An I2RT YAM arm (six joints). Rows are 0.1 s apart.
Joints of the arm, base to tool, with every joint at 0 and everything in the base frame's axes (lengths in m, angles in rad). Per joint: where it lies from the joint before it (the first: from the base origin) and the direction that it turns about. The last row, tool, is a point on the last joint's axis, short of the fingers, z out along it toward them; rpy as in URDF.
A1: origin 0 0 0.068 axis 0 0 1
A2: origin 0.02 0.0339 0.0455 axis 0 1 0
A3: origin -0.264 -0.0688 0 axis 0 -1 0
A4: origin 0.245 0.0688 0.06 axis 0 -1 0
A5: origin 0.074 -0.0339 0.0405 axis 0 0 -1
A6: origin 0.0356 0 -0.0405 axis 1 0 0
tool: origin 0 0 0 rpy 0 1.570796 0
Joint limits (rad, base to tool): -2.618..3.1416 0..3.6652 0..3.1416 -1.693..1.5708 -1.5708..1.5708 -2.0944..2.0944
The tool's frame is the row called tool.
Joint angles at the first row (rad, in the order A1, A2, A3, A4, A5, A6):
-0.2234 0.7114 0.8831 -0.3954 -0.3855 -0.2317
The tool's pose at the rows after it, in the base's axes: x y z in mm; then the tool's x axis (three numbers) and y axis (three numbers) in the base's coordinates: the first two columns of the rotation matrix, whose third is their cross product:
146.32 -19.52 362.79 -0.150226 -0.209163 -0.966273 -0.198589 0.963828 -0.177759
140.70 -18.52 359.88 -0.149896 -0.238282 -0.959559 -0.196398 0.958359 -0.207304
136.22 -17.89 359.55 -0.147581 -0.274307 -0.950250 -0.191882 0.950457 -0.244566
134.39 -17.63 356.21 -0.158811 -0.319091 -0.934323 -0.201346 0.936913 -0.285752
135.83 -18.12 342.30 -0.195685 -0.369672 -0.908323 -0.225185 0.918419 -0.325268
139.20 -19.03 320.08 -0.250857 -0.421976 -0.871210 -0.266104 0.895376 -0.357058
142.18 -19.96 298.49 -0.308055 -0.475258 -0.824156 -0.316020 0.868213 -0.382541
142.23 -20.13 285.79 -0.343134 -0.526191 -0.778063 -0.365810 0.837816 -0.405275
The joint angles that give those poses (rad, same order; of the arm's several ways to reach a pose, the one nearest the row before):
-0.2233 0.6725 0.8675 -0.3975 -0.3850 -0.2589
-0.2233 0.6460 0.8544 -0.4147 -0.3770 -0.2897
-0.2234 0.6281 0.8528 -0.4327 -0.3656 -0.3272
-0.2234 0.6208 0.8477 -0.4567 -0.3611 -0.3792
-0.2234 0.6168 0.8113 -0.4789 -0.3563 -0.4455
-0.2234 0.6183 0.7519 -0.5007 -0.3521 -0.5208
-0.2233 0.6295 0.7007 -0.5309 -0.3446 -0.6003
-0.2234 0.6392 0.6784 -0.5734 -0.3401 -0.6750

